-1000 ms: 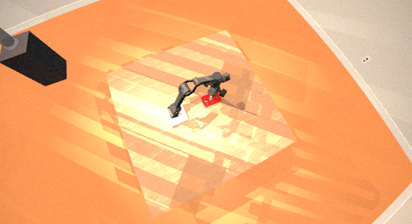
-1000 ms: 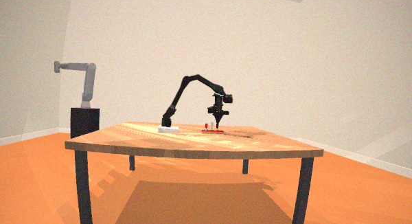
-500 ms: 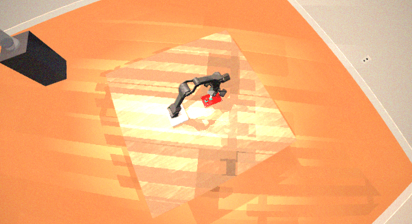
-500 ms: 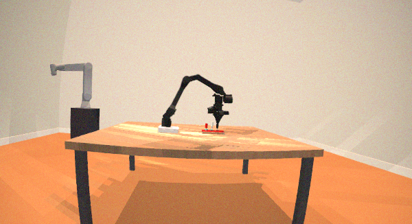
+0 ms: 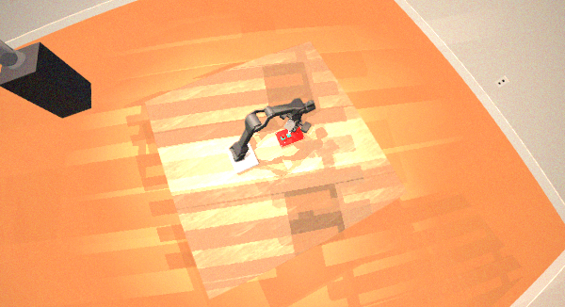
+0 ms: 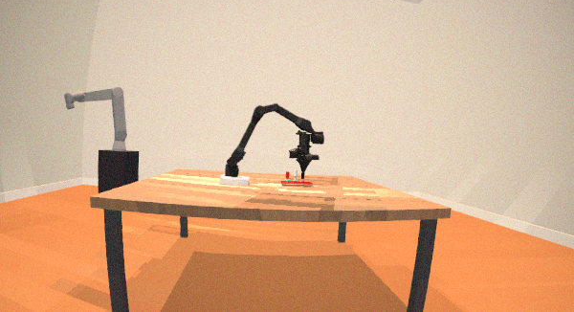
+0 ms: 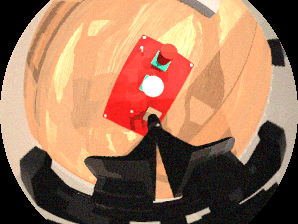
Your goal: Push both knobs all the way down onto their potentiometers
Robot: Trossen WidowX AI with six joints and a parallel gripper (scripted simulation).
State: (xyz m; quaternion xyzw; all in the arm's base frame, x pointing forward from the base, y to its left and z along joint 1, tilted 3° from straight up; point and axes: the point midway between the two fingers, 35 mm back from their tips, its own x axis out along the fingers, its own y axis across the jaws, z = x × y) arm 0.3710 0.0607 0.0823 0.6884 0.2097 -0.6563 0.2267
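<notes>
Right now the black knob is 1 cm below my gripper tip. Also, from my gripper tip: red knob (8 cm behind, 3 cm to the right, 2 cm below).
</notes>
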